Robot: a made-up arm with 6 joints.
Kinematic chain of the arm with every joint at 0, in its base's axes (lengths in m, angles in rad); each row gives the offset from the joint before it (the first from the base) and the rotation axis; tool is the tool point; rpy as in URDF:
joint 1: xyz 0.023 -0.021 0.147 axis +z
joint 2: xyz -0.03 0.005 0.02 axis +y
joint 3: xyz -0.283 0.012 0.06 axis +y
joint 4: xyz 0.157 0.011 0.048 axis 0.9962 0 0.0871
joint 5: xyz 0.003 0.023 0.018 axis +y
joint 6: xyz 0.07 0.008 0.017 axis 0.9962 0 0.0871
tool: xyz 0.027 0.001 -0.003 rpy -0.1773 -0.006 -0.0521
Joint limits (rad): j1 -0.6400..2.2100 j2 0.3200..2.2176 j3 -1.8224..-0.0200 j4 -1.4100..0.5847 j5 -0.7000..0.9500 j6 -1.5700..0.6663
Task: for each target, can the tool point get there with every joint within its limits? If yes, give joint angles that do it. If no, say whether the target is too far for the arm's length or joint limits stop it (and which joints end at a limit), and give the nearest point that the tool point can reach.
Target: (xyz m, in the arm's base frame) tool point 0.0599 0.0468 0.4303
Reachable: yes | joints 0.5546 0.7630 -0.7497 -1.1780 0.2543 -0.2236
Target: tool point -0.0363 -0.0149 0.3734
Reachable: yes | joints 1.8376 0.5328 -0.3538 -0.2035 0.1885 -1.0746
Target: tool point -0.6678 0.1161 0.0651
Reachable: no: too far | nearest point -0.2937 0.2030 0.1992 | short by 0.407 m
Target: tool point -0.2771 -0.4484 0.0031
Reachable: no: joint limits stop it (at a limit: joint 1, joint 2, joint 3, joint 4, joint 5, joint 6) | nearest point -0.1194 -0.0285 0.1480 | short by 0.471 m
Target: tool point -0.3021 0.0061 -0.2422
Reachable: no: joint limits stop it (at a limit: joint 1, joint 2, joint 6) | nearest point -0.1676 0.0870 0.0942 | short by 0.371 m
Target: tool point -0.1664 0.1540 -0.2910
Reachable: no: joint limits stop it (at a limit: joint 1, joint 2, joint 6) | nearest point -0.1332 0.1319 0.0832 | short by 0.376 m
